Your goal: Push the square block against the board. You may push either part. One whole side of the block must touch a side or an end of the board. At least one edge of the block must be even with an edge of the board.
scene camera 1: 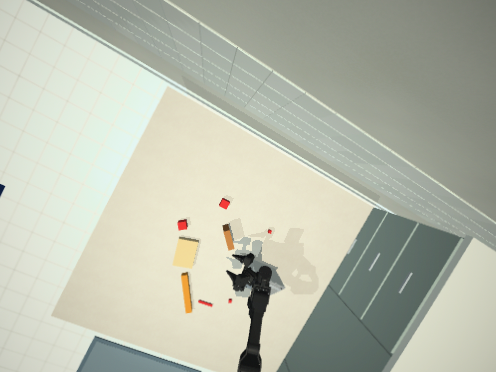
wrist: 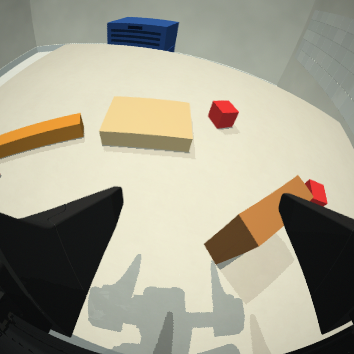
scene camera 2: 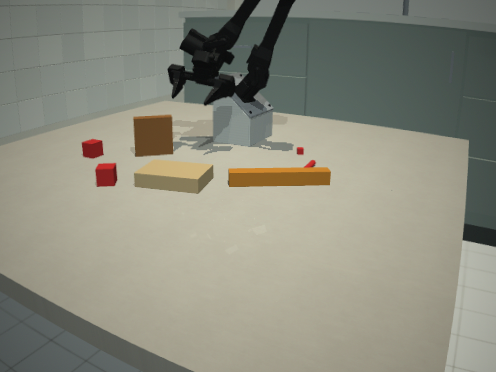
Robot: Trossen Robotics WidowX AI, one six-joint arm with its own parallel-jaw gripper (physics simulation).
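Where they show: gripper, fingertip midpoint: (scene camera 1: 229,262) (wrist: 204,198) (scene camera 2: 188,100); arm's base, link origin: (scene camera 1: 260,286) (scene camera 2: 242,94).
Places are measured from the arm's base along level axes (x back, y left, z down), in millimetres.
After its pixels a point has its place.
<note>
A brown block (scene camera 1: 229,239) {x -254, y -128, z 36 mm} (scene camera 2: 153,136) {x -264, y -112, z 86 mm} (wrist: 272,212) {x -240, y -110, z 36 mm} with a square face stands upright on its narrow side. A pale yellow flat slab (scene camera 1: 185,253) {x -396, y 65, z 107 mm} (scene camera 2: 172,170) {x -407, y 72, z 106 mm} (wrist: 147,117) {x -385, y 64, z 106 mm} lies apart from it, farther from the arm's base. A long orange bar (scene camera 1: 186,294) {x -278, y 263, z 107 mm} (scene camera 2: 279,177) {x -292, y 270, z 118 mm} (wrist: 45,132) {x -292, y 217, z 110 mm} lies beyond one end of the slab, with a gap between them. I cannot tell for certain which piece is the board. My gripper (scene camera 1: 230,264) {x -206, y -39, z -6 mm} (scene camera 2: 189,101) {x -206, y -39, z -6 mm} (wrist: 204,198) {x -206, y -39, z -6 mm} is open and empty above the table, near the brown block. In the wrist view its right finger hides part of that block.
One red cube (scene camera 1: 224,203) {x -359, y -262, z 98 mm} (scene camera 2: 93,148) {x -370, y -237, z 111 mm} (wrist: 316,193) {x -347, y -251, z 98 mm} is near the brown block. Another red cube (scene camera 1: 182,224) {x -486, y -66, z 98 mm} (scene camera 2: 106,174) {x -496, y -42, z 110 mm} (wrist: 223,114) {x -458, y -58, z 103 mm} is near the slab. A red stick (scene camera 1: 205,303) {x -156, y 277, z 125 mm} (scene camera 2: 310,164) {x -148, y 282, z 125 mm} and a tiny red cube (scene camera 1: 230,300) {x -41, y 201, z 125 mm} (scene camera 2: 300,150) {x -47, y 210, z 126 mm} lie near the bar. Another tiny cube (scene camera 1: 269,231) {x -62, y -245, z 124 mm} shows.
</note>
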